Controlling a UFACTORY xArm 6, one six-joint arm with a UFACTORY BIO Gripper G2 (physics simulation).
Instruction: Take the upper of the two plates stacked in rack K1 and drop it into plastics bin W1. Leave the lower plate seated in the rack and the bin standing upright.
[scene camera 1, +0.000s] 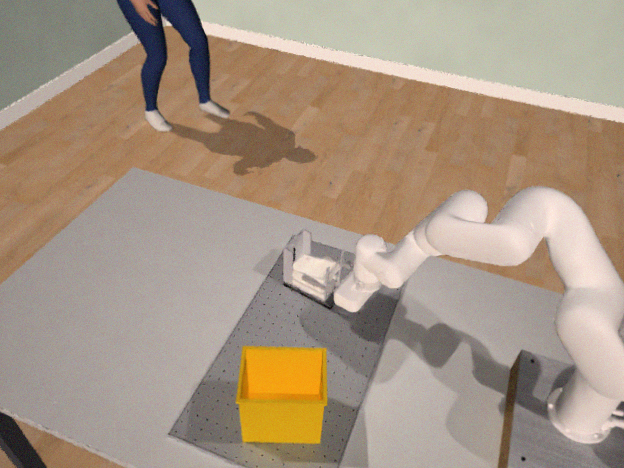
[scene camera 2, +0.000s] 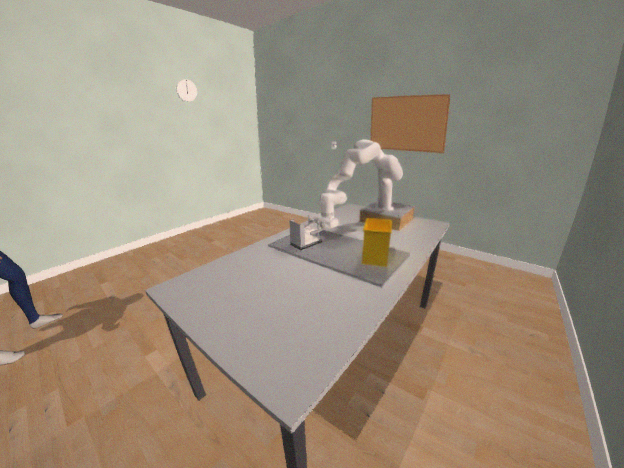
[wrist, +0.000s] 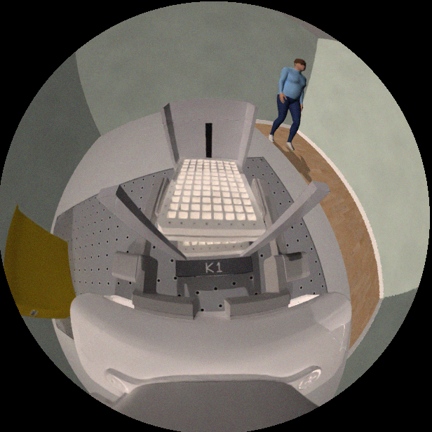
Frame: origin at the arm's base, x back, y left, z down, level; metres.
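Seen in the pictures: hand, tool point: (scene camera 1: 320, 269) (scene camera 2: 308, 230); arm's base, link origin: (scene camera 1: 577, 415) (scene camera 2: 384, 208).
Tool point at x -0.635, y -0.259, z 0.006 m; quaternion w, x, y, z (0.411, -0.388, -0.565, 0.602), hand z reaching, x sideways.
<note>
Offsets run from my tool point to a thing's middle. Level surfaces: height alone.
My gripper (scene camera 1: 320, 272) (wrist: 212, 194) is shut on the upper plate @(dz +0.009, dx -0.022, dy -0.008 m) (scene camera 1: 317, 262) (wrist: 212, 181), with a finger along each long side. The upper plate is a pale plate with a grid of wells. It is raised off the lower plate, still between the uprights of rack K1 @(dz +0.005, dx -0.012, dy -0.005 m) (scene camera 1: 287, 266) (scene camera 2: 296, 234) (wrist: 225, 135). The near end of the lower plate (wrist: 216, 246) shows below it, inside the rack; the rest is hidden. Whether the far ends touch, I cannot tell. The yellow bin W1 @(dz -0.011, dx +0.013, dy +0.396 m) (scene camera 1: 282, 422) (scene camera 2: 376, 249) (wrist: 40, 272) stands upright with its mouth up, apart from the rack.
Two slanting front posts (wrist: 142, 217) (wrist: 290, 217) of the rack rise beside the plate's near end. Its tall back wall stands at the far end. Rack and bin stand on a dark perforated board @(dz +0.078 m) (scene camera 1: 272, 327) (scene camera 2: 332, 254) on the grey table @(dz +0.092 m) (scene camera 1: 151, 282) (scene camera 2: 262, 322). A person stands beyond the table.
</note>
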